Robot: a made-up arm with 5 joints.
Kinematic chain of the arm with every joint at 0, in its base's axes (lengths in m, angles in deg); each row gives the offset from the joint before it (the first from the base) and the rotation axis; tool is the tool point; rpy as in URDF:
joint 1: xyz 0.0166 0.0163 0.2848 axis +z
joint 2: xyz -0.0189 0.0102 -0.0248 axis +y
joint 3: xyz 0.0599 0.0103 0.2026 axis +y
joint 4: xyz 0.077 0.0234 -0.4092 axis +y
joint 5: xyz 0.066 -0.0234 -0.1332 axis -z
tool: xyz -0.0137 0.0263 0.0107 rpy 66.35 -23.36 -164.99
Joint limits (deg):
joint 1: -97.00..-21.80
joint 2: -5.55..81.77
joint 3: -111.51..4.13
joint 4: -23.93..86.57
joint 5: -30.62..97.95
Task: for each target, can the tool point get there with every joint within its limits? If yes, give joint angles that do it. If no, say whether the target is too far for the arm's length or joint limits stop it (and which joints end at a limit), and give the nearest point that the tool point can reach.
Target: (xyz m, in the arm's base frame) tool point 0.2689 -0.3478 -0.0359
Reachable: yes | joints -61.59 27.60 -44.32 -8.86 45.77
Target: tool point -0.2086 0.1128 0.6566
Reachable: no: joint limits stop it (at a limit: joint 1, joint 2, joint 3, joint 4, joint 5) | nearest point -0.2197 0.1498 0.2398 | short by 0.419 m
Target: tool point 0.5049 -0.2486 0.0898
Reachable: yes | joints -33.65 23.20 -60.95 -0.74 22.53
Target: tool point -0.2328 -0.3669 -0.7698
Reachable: no: too far | nearest point 0.0086 -0.2982 -0.3276 | short by 0.508 m
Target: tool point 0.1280 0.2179 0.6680
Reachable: no: joint limits stop it (at a limit: joint 1, joint 2, joint 3, joint 4) | nearest point 0.3700 -0.0771 0.8698 | short by 0.432 m
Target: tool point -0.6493 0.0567 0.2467
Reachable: no: joint limits stop it (at a limit: joint 1, joint 2, joint 3, joint 5) | nearest point -0.3069 0.1785 0.1670 | short by 0.372 m
